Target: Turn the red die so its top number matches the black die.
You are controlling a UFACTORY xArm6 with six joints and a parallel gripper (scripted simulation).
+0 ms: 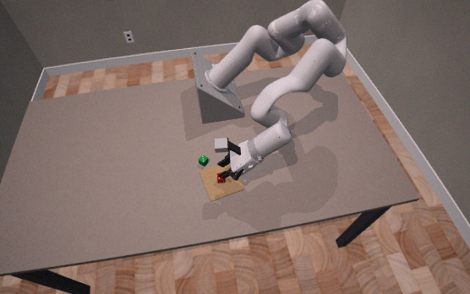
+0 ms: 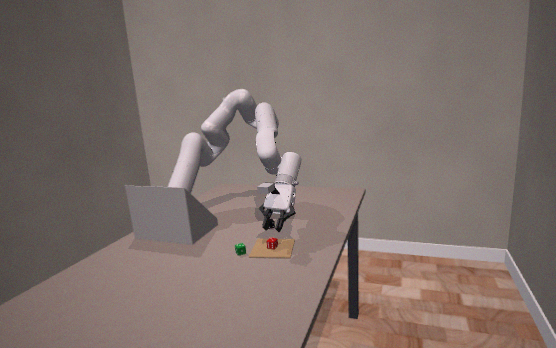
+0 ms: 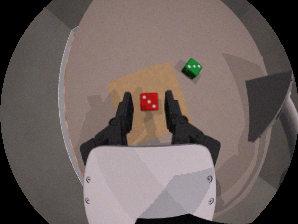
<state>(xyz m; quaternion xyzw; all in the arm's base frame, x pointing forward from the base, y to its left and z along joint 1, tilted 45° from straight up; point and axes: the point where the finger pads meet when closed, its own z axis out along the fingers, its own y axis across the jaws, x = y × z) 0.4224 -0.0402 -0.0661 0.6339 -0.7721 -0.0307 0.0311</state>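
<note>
Now: hand 1 cm to the left of the red die and 7 cm above it. Also, from my hand: black die: 6 cm behind, 17 cm to the left, 7 cm below; then green die: 10 cm behind, 6 cm to the right, 7 cm below; then tan mat: 1 cm to the right, 8 cm below.
</note>
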